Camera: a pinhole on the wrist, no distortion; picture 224 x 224 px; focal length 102.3 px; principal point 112.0 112.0 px. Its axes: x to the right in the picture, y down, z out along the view. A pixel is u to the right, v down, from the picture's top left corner.
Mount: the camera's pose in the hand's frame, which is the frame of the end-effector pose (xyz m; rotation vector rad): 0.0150 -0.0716 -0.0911 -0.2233 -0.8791 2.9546
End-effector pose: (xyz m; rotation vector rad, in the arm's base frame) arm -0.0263 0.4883 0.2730 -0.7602 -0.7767 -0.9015
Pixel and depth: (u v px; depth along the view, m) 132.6 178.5 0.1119
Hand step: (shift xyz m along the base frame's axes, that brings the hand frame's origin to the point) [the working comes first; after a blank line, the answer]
In the camera's frame: 0.0225 0.0727 0.1119

-0.1675 -0.1033 0.0037
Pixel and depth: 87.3 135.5 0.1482
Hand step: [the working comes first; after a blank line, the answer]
In the camera's frame: -0.0358 0.0340 0.1482

-0.1546 -0.0718 0.0749
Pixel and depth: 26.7 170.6 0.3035
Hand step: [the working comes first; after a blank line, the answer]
In the camera's frame: -0.2531 0.1739 0.3035

-0.2921 -0.1698 0.3246
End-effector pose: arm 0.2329 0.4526 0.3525 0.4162 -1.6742 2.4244
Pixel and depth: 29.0 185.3 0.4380
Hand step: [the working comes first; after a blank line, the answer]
In the camera's frame: -0.3554 0.3138 0.4380

-0.0869 0.0748 0.6774
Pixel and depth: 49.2 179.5 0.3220
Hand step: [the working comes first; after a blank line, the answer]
In the camera's frame: -0.1977 0.2125 0.3220

-0.0118 0.0761 0.4701
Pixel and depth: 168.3 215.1 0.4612
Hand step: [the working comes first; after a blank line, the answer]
In the camera's frame: 0.2538 0.4648 0.4612

0.4939 0.2475 0.5123
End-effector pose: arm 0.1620 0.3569 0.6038 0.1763 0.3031 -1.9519
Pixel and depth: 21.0 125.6 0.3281
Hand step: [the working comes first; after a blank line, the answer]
In the camera's frame: -0.2919 0.0436 0.3281

-0.3820 -0.1651 0.1581
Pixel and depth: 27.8 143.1 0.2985
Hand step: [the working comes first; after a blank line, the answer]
In the camera's frame: -0.2457 0.0907 0.2985

-0.3846 -0.1050 0.1179
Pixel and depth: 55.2 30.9 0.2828
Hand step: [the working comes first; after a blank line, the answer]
In the camera's frame: -0.1570 -0.2242 0.2828

-0.0919 -0.1783 0.2454
